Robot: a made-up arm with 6 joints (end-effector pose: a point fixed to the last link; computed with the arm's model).
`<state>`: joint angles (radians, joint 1 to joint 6).
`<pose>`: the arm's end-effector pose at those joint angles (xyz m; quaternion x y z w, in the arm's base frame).
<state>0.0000 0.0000 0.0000 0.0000 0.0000 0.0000</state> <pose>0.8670 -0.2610 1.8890 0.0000 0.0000 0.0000 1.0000</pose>
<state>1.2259 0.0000 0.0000 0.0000 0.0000 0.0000</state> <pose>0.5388 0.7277 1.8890 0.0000 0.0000 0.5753 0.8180</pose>
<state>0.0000 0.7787 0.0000 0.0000 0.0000 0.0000</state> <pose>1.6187 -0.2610 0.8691 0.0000 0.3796 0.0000 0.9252</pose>
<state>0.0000 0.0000 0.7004 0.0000 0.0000 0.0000</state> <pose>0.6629 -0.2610 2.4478 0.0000 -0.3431 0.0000 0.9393</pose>
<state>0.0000 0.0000 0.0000 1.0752 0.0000 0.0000</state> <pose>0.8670 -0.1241 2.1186 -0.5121 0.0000 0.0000 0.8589</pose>
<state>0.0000 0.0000 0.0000 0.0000 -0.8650 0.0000</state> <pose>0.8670 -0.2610 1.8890 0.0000 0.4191 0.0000 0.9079</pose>
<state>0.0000 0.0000 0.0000 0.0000 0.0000 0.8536</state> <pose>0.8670 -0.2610 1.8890 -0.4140 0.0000 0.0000 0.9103</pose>
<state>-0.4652 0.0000 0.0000 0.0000 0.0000 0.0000</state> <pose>0.6578 -0.6222 1.8890 0.0000 0.0000 -0.2305 0.9731</pose>
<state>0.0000 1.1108 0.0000 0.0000 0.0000 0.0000</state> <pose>1.6627 -0.2610 0.3192 0.0000 0.5273 0.0000 0.8497</pose>
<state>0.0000 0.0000 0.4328 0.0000 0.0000 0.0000</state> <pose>0.7871 -0.2610 2.2526 0.0000 -0.2147 0.0000 0.9767</pose>
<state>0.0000 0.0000 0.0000 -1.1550 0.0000 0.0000</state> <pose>0.8670 -0.1054 1.6502 0.5459 0.0000 0.0000 0.8378</pose>
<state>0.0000 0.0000 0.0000 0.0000 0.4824 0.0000</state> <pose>0.8670 -0.2610 1.8890 0.0000 -0.2389 0.0000 0.9711</pose>
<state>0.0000 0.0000 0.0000 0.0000 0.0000 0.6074</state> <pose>0.8670 -0.2610 1.8890 -0.2991 0.0000 0.0000 0.9542</pose>
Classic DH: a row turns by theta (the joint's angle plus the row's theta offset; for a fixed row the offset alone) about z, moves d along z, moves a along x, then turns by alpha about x. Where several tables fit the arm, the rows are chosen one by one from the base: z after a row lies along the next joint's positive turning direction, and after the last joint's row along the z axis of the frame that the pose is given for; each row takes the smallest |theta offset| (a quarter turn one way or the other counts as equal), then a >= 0, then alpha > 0; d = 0 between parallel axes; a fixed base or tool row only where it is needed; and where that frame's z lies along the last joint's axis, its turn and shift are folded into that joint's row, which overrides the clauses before.
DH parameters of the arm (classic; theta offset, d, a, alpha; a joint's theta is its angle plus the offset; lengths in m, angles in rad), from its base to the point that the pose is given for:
joint 1: 0 0.463 0 -1.5708
joint 2: -1.5708 0 1.426 3.1416
joint 3: 0 0 0 -1.5708
joint 4: 0 -0.867 0 1.5708
joint 5: 0 0.261 0 -1.5708
joint 6: 1.5708 0 0 1.5708
tool (fixed): -1.5708 0 0 0

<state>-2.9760 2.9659 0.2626 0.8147 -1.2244 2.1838</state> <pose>0.4195 0.2517 -1.4809 0.1680 -0.1639 0.4928 0.8379</pose>
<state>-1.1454 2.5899 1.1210 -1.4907 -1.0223 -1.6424</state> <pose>0.2190 -0.5340 -1.6404 -0.7207 0.0310 0.3387 0.6041</pose>
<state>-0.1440 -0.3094 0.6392 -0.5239 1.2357 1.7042</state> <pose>0.1429 -0.2491 2.4497 -0.2043 -0.5233 -0.7029 0.4364</pose>
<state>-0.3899 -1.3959 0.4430 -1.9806 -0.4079 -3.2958</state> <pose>-1.2583 0.6295 1.6106 -0.5285 -0.6900 -0.3710 0.3269</pose>
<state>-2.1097 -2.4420 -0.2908 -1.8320 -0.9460 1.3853</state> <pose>0.6648 0.9806 0.2352 -0.8229 -0.1140 -0.1533 0.5351</pose>
